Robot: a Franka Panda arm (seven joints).
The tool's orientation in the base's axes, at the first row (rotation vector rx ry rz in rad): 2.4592, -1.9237, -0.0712
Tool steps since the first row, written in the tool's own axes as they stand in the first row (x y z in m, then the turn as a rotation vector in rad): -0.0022, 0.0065, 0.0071, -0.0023, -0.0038, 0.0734; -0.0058, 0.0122, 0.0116, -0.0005, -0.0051, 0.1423; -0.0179, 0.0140, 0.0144, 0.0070, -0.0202, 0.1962; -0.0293, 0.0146, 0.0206, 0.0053, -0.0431, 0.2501; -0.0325, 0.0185, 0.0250, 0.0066, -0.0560, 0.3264; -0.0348, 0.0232, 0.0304, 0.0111, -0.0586, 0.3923; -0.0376, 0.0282, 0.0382, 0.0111, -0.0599, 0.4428; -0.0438, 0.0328, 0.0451, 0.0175, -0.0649, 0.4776; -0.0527, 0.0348, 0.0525, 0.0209, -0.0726, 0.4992; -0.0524, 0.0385, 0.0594, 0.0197, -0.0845, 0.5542
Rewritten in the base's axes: -0.0072, 0.0007, -0.0068, -0.0003, 0.0041, -0.0734; -0.0138, 0.0028, -0.0109, -0.0019, 0.0036, -0.1423; -0.0186, 0.0142, -0.0133, 0.0120, 0.0007, -0.1970; -0.0222, 0.0252, -0.0192, 0.0312, 0.0086, -0.2518; -0.0269, 0.0274, -0.0234, 0.0404, 0.0115, -0.3286; -0.0323, 0.0286, -0.0285, 0.0409, 0.0086, -0.3946; -0.0382, 0.0302, -0.0360, 0.0398, 0.0096, -0.4451; -0.0445, 0.0352, -0.0426, 0.0445, 0.0051, -0.4802; -0.0489, 0.0435, -0.0497, 0.0518, 0.0039, -0.5022; -0.0527, 0.0424, -0.0564, 0.0604, 0.0087, -0.5576
